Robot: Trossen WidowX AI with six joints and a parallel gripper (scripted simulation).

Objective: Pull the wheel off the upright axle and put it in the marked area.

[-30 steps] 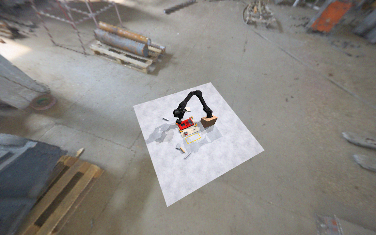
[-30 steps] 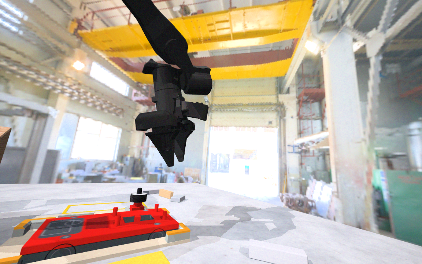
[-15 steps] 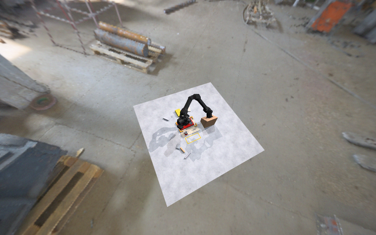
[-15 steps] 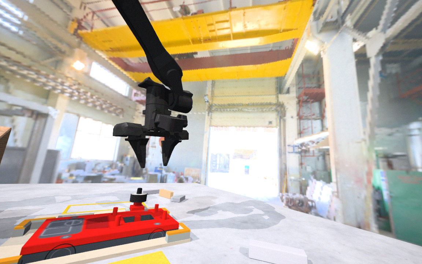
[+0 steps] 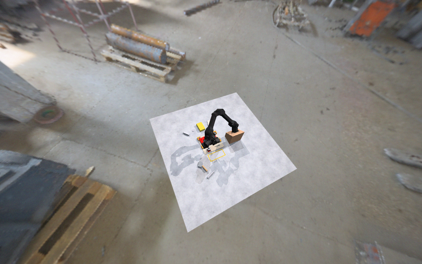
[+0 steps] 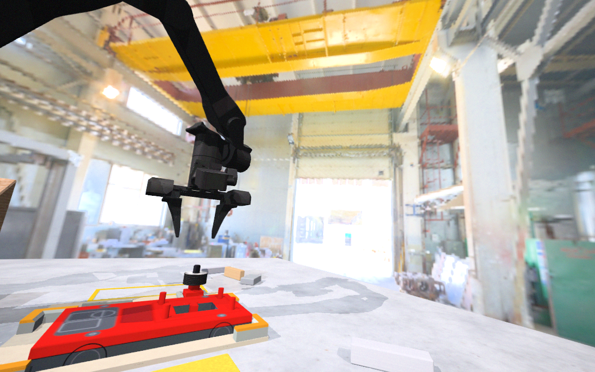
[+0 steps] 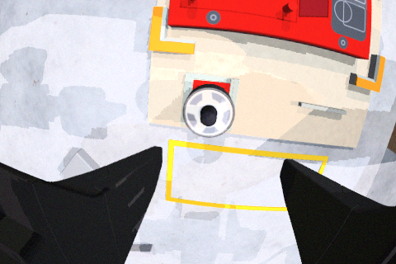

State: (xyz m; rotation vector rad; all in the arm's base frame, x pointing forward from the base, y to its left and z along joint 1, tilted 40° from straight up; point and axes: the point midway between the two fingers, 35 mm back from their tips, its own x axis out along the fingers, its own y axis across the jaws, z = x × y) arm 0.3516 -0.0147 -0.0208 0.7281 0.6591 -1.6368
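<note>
Now: gripper tip 70 mm above the wheel, 10 mm to the left of it and 10 mm short of it. From my gripper tip the other things lie so: yellow pad 320 mm to the right, 100 mm below, 80 mm behind; black axle 80 mm below, 10 mm ahead.
</note>
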